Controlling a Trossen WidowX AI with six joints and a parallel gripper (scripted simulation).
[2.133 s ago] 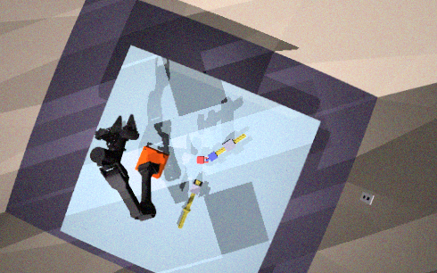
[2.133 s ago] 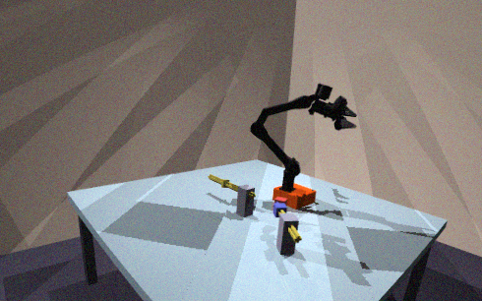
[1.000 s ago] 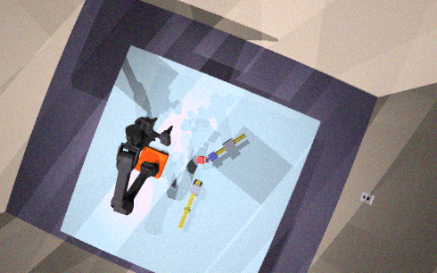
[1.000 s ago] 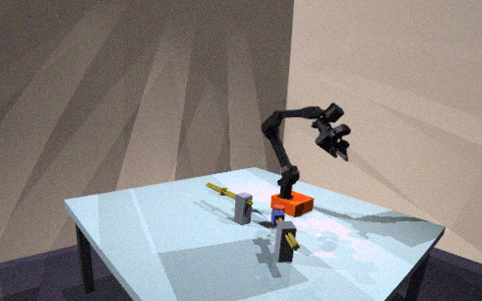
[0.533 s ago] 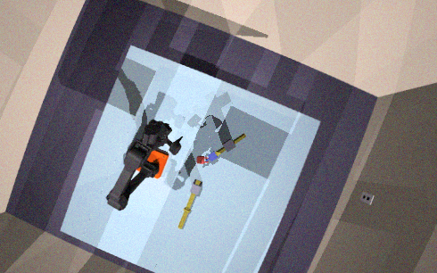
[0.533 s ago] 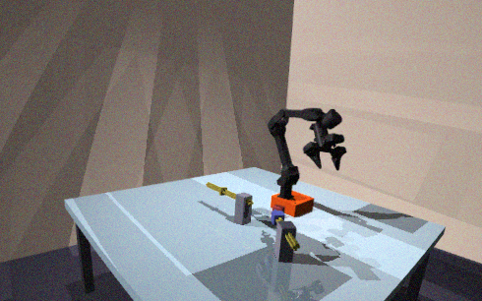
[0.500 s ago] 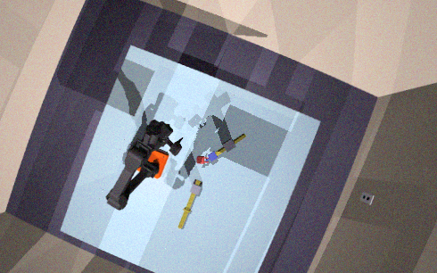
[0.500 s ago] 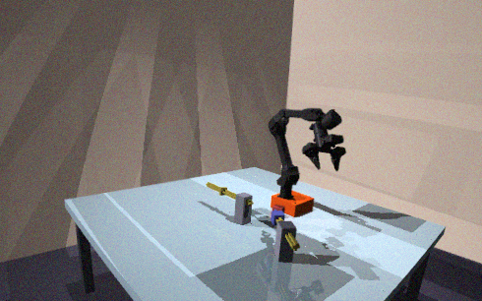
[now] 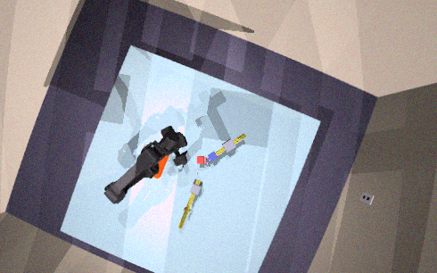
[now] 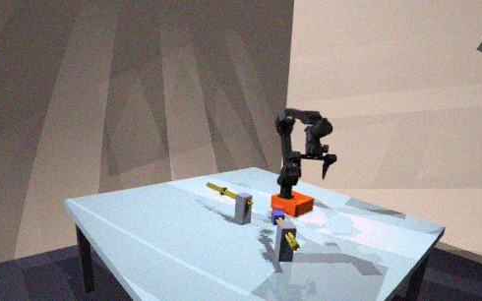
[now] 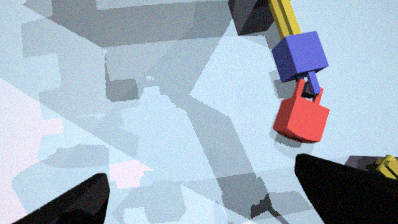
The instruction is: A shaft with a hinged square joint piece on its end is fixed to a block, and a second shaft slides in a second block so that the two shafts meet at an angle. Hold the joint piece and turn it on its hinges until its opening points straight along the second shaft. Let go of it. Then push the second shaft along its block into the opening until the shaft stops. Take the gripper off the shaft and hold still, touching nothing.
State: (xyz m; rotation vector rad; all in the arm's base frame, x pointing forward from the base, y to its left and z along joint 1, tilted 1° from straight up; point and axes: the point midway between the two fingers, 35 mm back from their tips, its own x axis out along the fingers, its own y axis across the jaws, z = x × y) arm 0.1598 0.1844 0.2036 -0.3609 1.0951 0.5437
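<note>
My gripper tip is 130 mm above the red joint piece, 100 mm short of it and 80 mm to the left of it.
</note>
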